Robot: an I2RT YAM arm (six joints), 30 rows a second.
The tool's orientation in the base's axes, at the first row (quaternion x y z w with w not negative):
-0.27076 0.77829 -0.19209 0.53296
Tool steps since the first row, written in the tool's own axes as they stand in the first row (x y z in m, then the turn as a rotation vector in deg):
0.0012 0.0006 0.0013 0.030 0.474 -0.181
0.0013 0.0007 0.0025 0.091 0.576 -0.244
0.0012 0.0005 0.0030 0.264 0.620 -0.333
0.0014 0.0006 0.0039 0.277 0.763 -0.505
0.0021 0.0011 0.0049 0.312 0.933 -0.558
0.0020 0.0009 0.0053 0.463 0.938 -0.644
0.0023 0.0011 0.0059 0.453 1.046 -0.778
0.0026 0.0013 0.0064 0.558 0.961 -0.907
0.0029 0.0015 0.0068 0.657 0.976 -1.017
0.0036 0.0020 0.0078 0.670 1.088 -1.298
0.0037 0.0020 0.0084 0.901 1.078 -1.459
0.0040 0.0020 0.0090 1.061 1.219 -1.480
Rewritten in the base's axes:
0.0007 -0.0003 -0.0017 -0.280 0.353 -0.235
0.0018 -0.0003 -0.0022 -0.379 0.395 -0.317
0.0024 -0.0004 -0.0022 -0.521 0.321 -0.437
0.0031 -0.0004 -0.0028 -0.716 0.427 -0.468
0.0037 -0.0005 -0.0039 -0.812 0.538 -0.575
0.0042 -0.0006 -0.0039 -0.937 0.448 -0.657
0.0046 -0.0006 -0.0044 -1.082 0.540 -0.665
0.0050 -0.0007 -0.0049 -1.214 0.409 -0.645
0.0052 -0.0007 -0.0054 -1.348 0.360 -0.686
0.0058 -0.0008 -0.0066 -1.639 0.442 -0.661
0.0064 -0.0008 -0.0069 -1.853 0.291 -0.765
0.0068 -0.0010 -0.0073 -1.949 0.301 -0.956

